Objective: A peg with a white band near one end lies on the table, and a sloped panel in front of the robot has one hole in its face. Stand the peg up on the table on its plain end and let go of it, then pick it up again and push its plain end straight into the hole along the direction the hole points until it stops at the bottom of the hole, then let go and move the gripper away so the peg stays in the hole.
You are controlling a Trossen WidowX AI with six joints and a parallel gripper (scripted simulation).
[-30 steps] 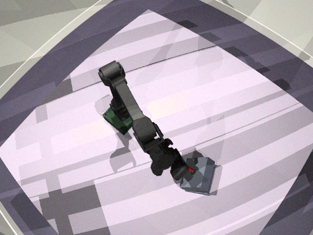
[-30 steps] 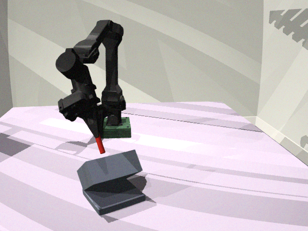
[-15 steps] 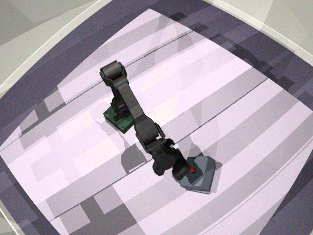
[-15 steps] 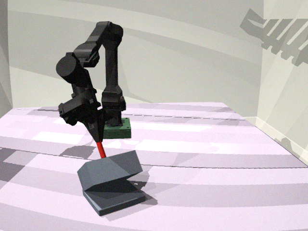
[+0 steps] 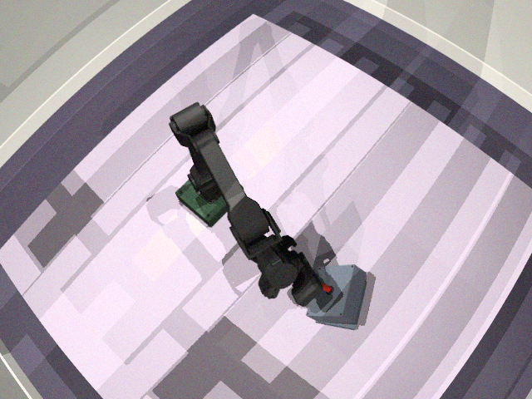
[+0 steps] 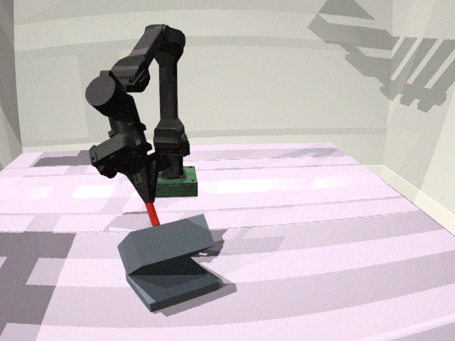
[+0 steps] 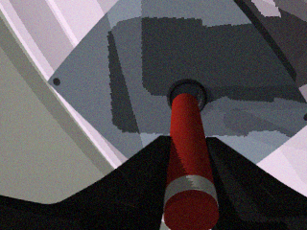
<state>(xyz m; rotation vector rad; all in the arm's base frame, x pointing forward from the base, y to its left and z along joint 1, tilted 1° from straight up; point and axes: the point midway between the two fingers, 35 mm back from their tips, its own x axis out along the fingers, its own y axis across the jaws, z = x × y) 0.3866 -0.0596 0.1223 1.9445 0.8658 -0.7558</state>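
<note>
The red peg lies 10 mm behind my gripper tip, 10 mm to the right of it and 10 mm above it. From my gripper tip the other things lie so: flat grey base plate: 60 mm ahead, 30 mm to the left, 130 mm below; then grey sloped panel: 40 mm ahead, 20 mm to the left, 60 mm below.
</note>
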